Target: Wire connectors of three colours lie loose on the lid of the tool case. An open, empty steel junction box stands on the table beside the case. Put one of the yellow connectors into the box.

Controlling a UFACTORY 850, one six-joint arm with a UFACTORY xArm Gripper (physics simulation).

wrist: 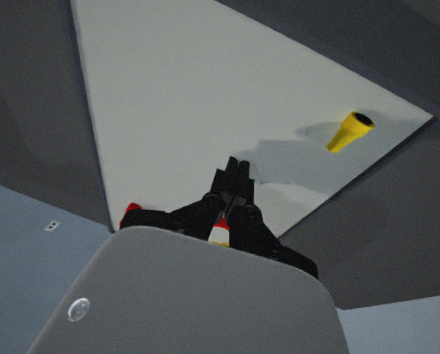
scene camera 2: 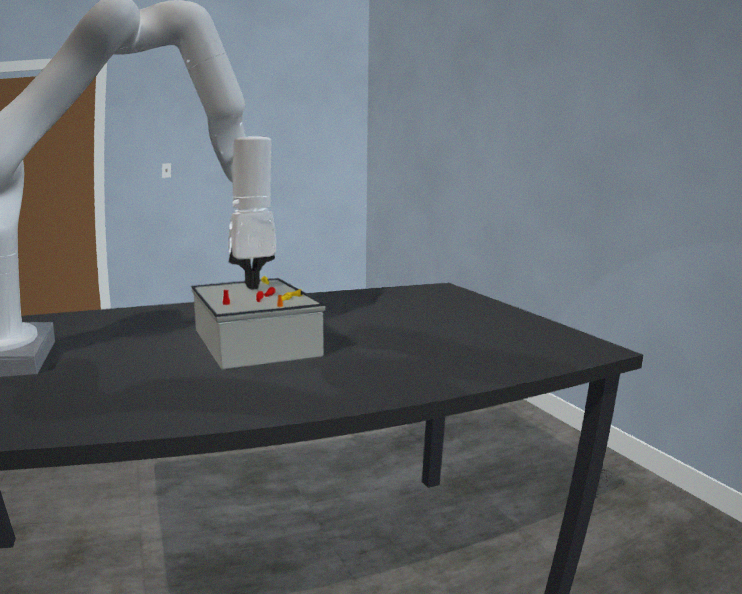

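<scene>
The tool case (scene camera 2: pixel 272 339) stands on the table with its pale lid (scene camera 2: pixel 238 305) (wrist: pixel 165 100) up. My gripper (scene camera 2: pixel 252 287) (wrist: pixel 234 171) is shut and empty, pointing down low over the lid towards its back. A yellow connector (scene camera 2: pixel 264 279) lies behind and right of the fingers in the scene view. More yellow (scene camera 2: pixel 290 294) lies at the lid's right edge, seemingly two connectors close together. In the wrist view a yellow connector (wrist: pixel 345 134) lies right of the fingertips, apart from them. The steel junction box does not show in either view.
A red connector (scene camera 2: pixel 225 297) stands upright at the lid's left. Two red ones (scene camera 2: pixel 259 296) (scene camera 2: pixel 269 291) lie near the middle. An orange connector (scene camera 2: pixel 279 301) stands near the front right. The dark table (scene camera 2: pixel 433 346) extends right of the case.
</scene>
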